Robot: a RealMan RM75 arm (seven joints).
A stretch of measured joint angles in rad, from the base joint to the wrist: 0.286 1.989 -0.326 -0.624 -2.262 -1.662 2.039; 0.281 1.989 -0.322 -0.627 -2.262 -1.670 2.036; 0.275 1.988 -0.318 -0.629 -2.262 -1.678 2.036; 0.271 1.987 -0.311 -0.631 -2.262 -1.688 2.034; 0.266 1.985 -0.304 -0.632 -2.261 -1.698 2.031; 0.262 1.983 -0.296 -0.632 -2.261 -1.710 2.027; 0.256 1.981 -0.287 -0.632 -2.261 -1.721 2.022; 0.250 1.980 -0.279 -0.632 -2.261 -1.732 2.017; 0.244 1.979 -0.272 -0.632 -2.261 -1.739 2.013; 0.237 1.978 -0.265 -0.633 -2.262 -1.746 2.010; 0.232 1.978 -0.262 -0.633 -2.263 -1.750 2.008; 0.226 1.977 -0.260 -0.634 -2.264 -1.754 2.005; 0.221 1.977 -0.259 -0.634 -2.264 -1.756 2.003; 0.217 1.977 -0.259 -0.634 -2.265 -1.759 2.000; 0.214 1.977 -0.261 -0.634 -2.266 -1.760 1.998; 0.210 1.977 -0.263 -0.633 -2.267 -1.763 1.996; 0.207 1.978 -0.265 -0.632 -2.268 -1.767 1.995; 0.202 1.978 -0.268 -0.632 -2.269 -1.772 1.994; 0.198 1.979 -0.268 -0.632 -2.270 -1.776 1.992
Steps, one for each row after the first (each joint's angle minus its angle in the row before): -0.005 0.000 0.004 -0.003 0.000 -0.008 -0.003; -0.006 -0.001 0.004 -0.002 0.000 -0.008 0.000; -0.004 -0.001 0.007 -0.002 0.000 -0.010 -0.002; -0.005 -0.002 0.007 -0.001 0.001 -0.010 -0.003; -0.004 -0.002 0.008 0.000 0.000 -0.012 -0.004; -0.006 -0.002 0.009 0.000 0.000 -0.011 -0.005; -0.006 -0.001 0.008 0.000 0.000 -0.011 -0.005; -0.006 -0.001 0.007 0.000 0.000 -0.007 -0.004; -0.007 -0.001 0.007 -0.001 -0.001 -0.007 -0.003; -0.005 0.000 0.003 0.000 -0.001 -0.004 -0.002; -0.006 -0.001 0.002 -0.001 -0.001 -0.004 -0.003; -0.005 0.000 0.001 0.000 0.000 -0.002 -0.002; -0.004 0.000 0.000 0.000 -0.001 -0.003 -0.003; -0.003 0.000 -0.002 0.000 -0.001 -0.001 -0.002; -0.004 0.000 -0.002 0.001 -0.001 -0.003 -0.002; -0.003 0.001 -0.002 0.001 -0.001 -0.004 -0.001; -0.005 0.000 -0.003 0.000 -0.001 -0.005 -0.001; -0.004 0.001 0.000 0.000 -0.001 -0.004 -0.002
